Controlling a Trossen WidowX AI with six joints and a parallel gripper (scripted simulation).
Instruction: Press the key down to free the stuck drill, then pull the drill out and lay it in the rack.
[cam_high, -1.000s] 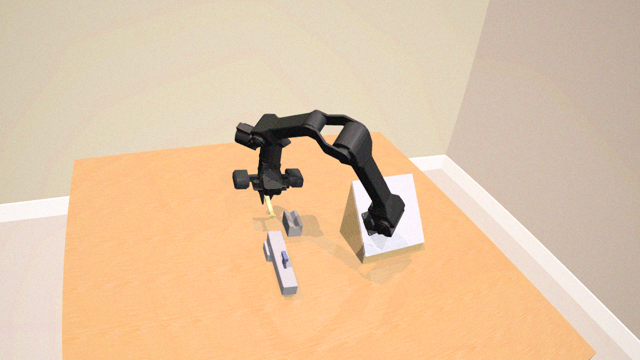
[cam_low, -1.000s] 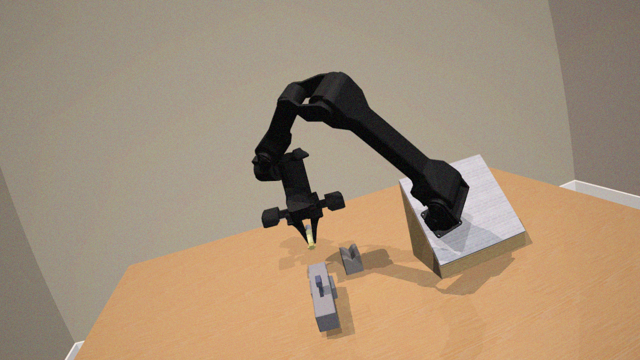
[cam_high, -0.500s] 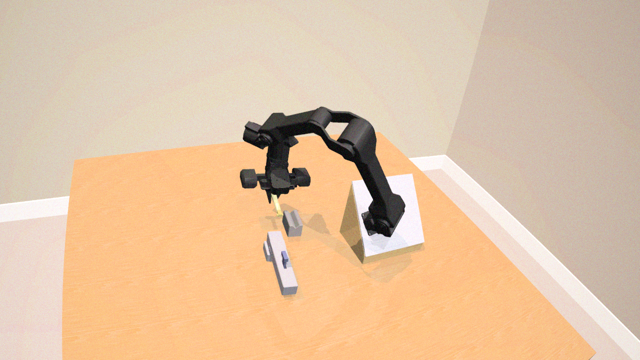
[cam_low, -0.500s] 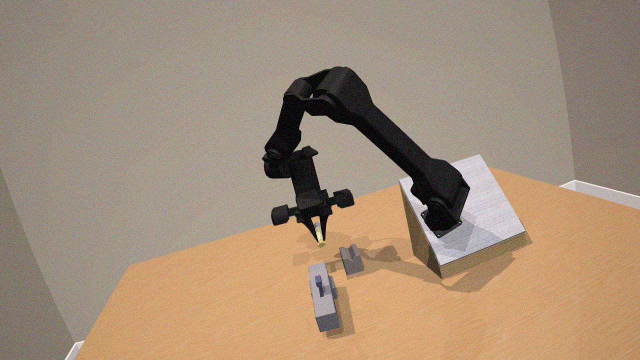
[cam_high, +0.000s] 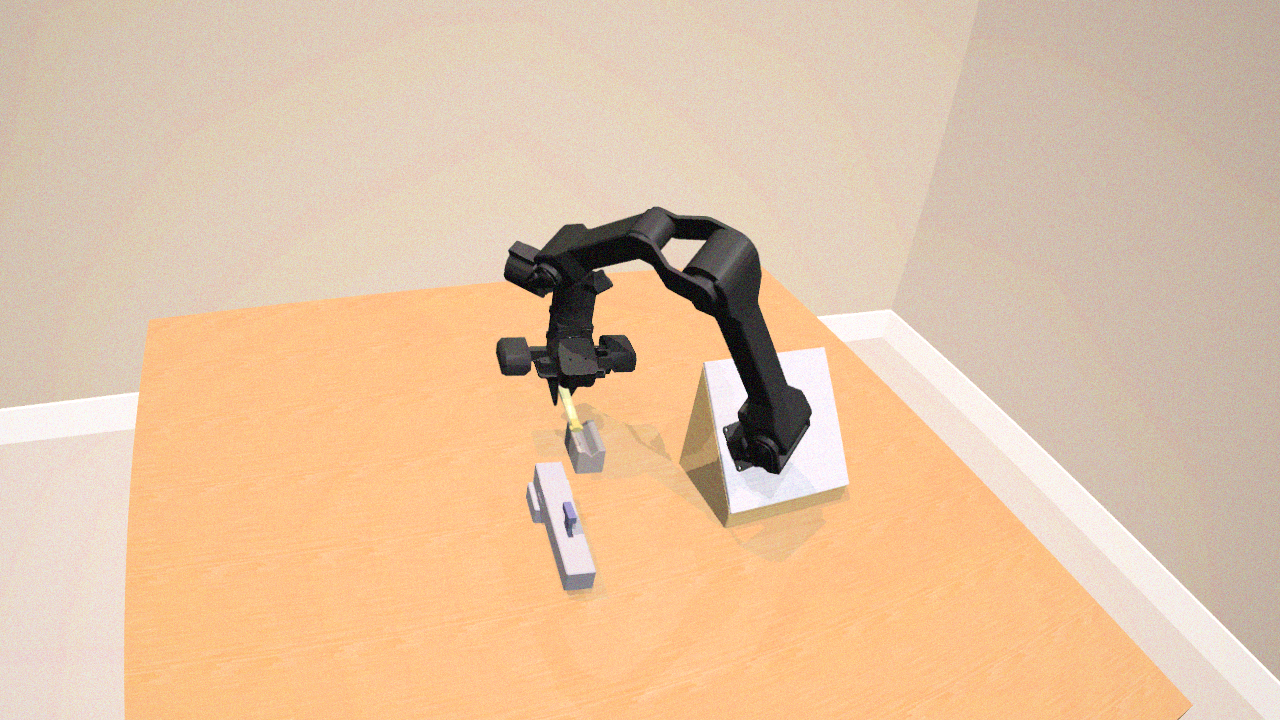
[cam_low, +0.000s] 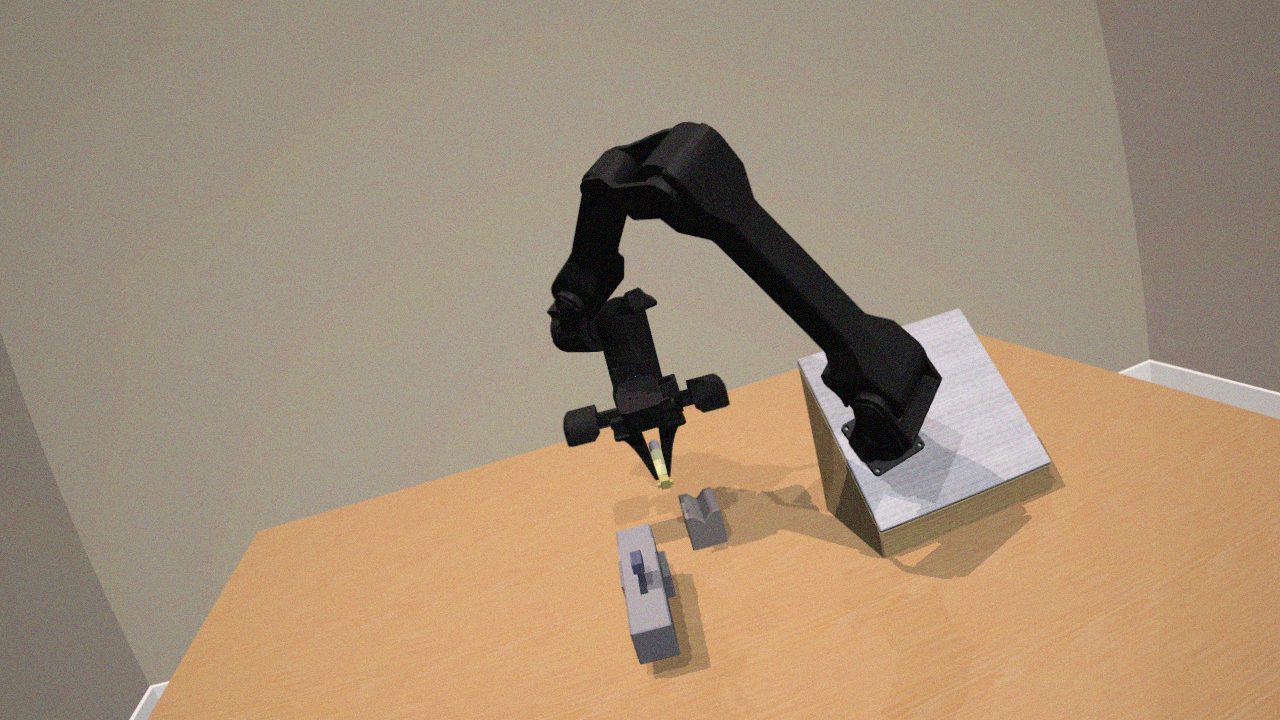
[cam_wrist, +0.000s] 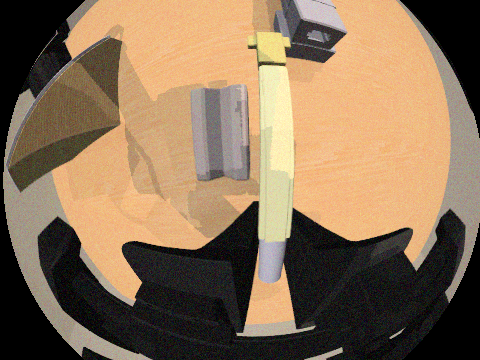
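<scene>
The grey rack is 50 mm to the left of my gripper tip, 40 mm below it and 20 mm behind it. From my gripper tip the other things lie so: drill 40 mm to the left, 30 mm above, 10 mm ahead; blue key 220 mm to the left, 100 mm ahead, 10 mm below; grey holder block 190 mm to the left, 100 mm ahead, 30 mm below.
</scene>
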